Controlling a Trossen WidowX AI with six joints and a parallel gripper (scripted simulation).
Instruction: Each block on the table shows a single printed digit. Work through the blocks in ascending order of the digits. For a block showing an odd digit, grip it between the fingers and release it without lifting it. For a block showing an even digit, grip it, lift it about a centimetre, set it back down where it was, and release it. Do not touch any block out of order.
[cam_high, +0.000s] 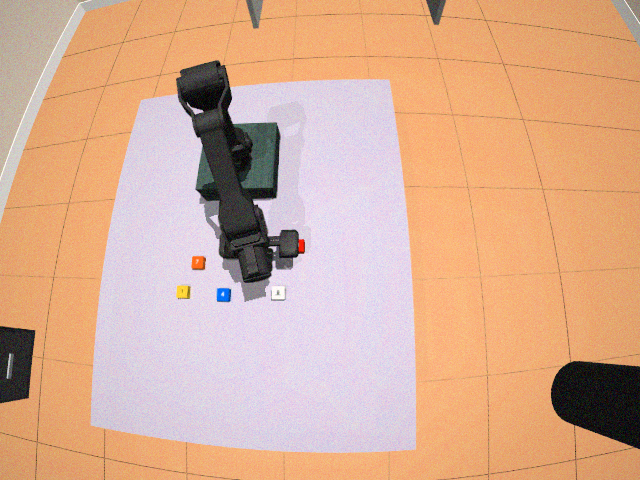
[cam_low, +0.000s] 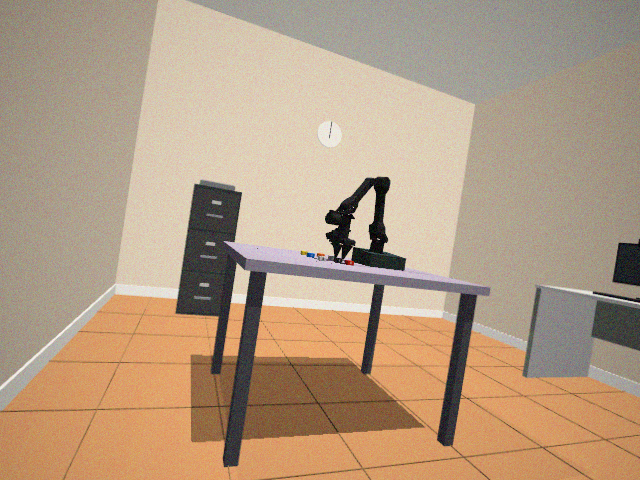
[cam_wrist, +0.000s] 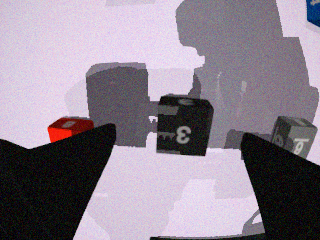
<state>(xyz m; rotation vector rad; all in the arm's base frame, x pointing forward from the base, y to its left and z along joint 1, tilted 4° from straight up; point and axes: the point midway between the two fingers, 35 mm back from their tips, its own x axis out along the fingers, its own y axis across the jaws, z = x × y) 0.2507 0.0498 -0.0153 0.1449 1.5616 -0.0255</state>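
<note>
My gripper tip is 1 cm above the dark grey block. The rest, counted from my gripper tip: white block: 11 cm ahead, 2 cm to the left, 1 cm below; then red block: 1 cm behind, 8 cm to the left, 1 cm below.
</note>
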